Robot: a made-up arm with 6 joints. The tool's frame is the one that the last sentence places. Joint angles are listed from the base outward.
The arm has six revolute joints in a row. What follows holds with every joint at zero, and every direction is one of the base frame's.
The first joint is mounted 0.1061 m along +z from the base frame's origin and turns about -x.
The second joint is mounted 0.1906 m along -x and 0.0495 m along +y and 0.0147 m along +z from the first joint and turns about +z.
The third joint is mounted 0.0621 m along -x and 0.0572 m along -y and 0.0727 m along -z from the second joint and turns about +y.
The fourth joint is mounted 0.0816 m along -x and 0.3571 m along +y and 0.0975 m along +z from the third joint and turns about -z.
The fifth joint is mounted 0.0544 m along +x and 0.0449 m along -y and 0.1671 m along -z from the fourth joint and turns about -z.
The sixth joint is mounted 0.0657 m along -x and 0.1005 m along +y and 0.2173 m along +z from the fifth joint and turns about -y.
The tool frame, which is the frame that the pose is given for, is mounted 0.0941 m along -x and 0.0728 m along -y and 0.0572 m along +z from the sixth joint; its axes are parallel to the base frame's.
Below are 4 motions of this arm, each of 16 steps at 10 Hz.
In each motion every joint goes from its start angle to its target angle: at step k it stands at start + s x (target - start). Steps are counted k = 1, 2, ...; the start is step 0. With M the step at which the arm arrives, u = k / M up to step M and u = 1 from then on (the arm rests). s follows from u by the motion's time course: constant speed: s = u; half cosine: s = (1 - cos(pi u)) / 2; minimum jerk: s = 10 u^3 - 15 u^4 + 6 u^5.
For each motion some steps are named. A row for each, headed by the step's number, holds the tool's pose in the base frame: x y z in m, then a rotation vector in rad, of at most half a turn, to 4 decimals.
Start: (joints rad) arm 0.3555 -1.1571 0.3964 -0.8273 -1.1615 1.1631
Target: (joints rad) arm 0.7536 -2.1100 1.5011 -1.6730 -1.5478 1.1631
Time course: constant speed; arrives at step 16
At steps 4, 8, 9, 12, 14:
4: 0.0033 0.0213 0.0576 0.7190 -1.0681 0.6261
8: 0.0390 -0.0704 0.0457 0.8798 -1.2923 0.6806
9: 0.0464 -0.0922 0.0449 0.9105 -1.3614 0.7118
12: 0.0668 -0.1537 0.0514 0.9718 -1.5879 0.8550
14: 0.0789 -0.1910 0.0653 0.9820 -1.7462 0.9949

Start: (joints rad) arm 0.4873 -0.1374 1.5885 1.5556 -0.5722 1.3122
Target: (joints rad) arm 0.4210 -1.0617 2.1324 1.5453 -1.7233 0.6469
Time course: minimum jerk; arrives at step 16
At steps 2, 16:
2: -0.1181 0.4331 0.0197 -1.4179 0.2873 -0.3489
16: 0.1241 0.0324 0.2289 0.6057 0.9973 -1.0234

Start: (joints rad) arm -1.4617 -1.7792 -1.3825 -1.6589 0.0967 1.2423
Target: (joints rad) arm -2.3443 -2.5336 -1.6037 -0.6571 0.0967 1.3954
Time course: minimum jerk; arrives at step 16
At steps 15, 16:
15: 0.0514 0.2035 0.1881 -0.1973 -0.2373 -0.4720
16: 0.0512 0.2038 0.1881 -0.1979 -0.2360 -0.4713

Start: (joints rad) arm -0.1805 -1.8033 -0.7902 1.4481 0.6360 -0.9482
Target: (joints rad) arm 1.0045 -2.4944 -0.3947 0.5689 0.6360 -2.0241
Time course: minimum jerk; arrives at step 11
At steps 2, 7, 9, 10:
2: 0.1614 0.2378 0.2212 -1.2680 1.2710 2.2207
7: 0.1203 0.1187 0.1657 1.6953 -1.5983 -1.4177
9: 0.0812 0.0945 0.1878 1.6946 -1.4893 -1.0512
10: 0.0731 0.0916 0.1928 1.6901 -1.4635 -0.9856

